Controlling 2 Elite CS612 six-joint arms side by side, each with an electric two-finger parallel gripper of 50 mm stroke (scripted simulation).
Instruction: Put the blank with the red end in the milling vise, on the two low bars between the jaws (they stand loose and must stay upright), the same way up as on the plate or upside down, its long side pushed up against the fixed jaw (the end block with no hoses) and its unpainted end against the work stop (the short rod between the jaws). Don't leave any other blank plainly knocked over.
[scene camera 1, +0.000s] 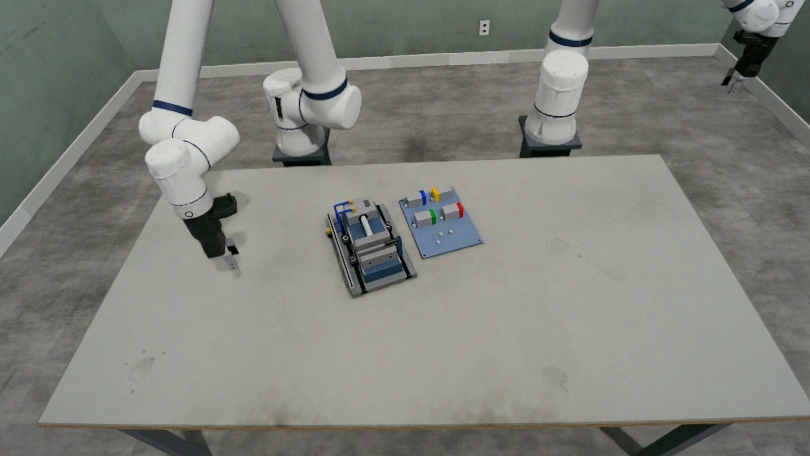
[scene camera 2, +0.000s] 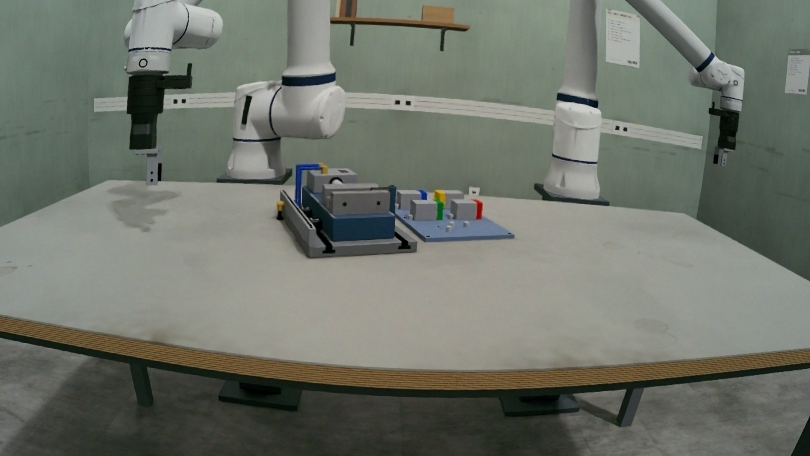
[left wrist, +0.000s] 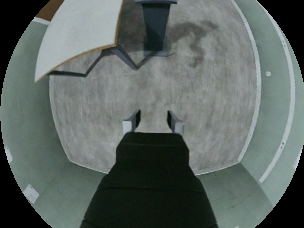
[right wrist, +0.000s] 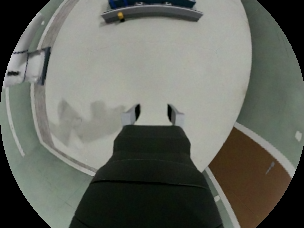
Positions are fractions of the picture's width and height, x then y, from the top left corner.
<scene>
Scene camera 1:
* left gripper: 0.90, 0.20
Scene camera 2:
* left gripper: 0.89, 0.36
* right gripper: 0.19, 0.40
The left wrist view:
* left gripper: 0.50, 0.51
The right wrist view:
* right gripper: 0.50, 0.48
</scene>
